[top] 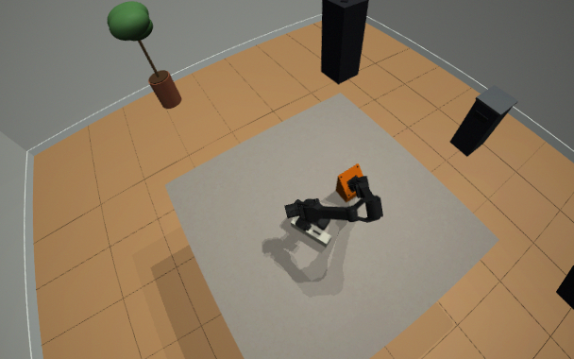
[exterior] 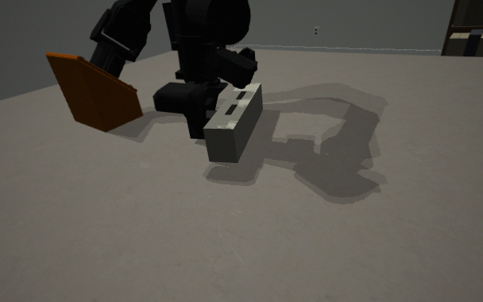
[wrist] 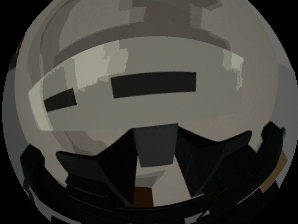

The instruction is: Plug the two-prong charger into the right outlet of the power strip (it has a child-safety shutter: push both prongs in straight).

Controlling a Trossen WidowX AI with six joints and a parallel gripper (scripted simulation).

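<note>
Now: the two-prong charger 2 cm ahead of my gripper tip, 1 cm to the left of it and 1 cm above it.
</note>
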